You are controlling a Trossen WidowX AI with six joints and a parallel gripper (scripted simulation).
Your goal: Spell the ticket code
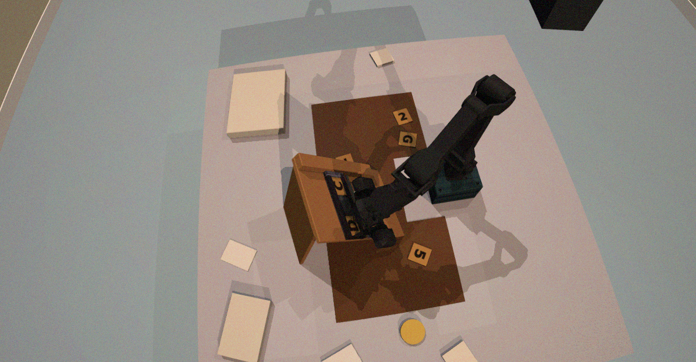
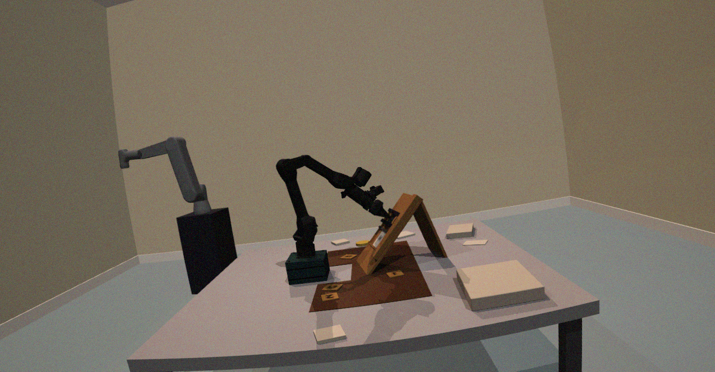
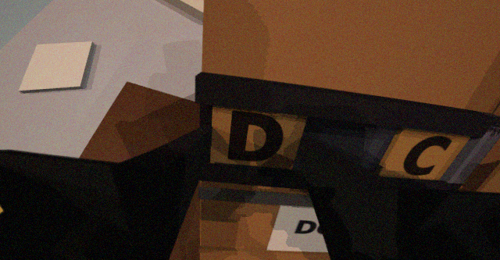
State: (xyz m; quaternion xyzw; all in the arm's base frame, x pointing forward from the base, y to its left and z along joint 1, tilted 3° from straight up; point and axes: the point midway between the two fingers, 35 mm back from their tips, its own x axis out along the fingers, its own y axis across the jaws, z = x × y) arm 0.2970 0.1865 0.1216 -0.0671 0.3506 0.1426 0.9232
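Right now the white ticket is 40 mm behind my gripper tip, 90 mm to the right of it and 70 mm below it. From my gripper tip the other things lie so: brown mat: 120 mm behind, 170 mm to the right, 170 mm below; then cream box: 350 mm ahead, 530 mm to the right, 160 mm below.
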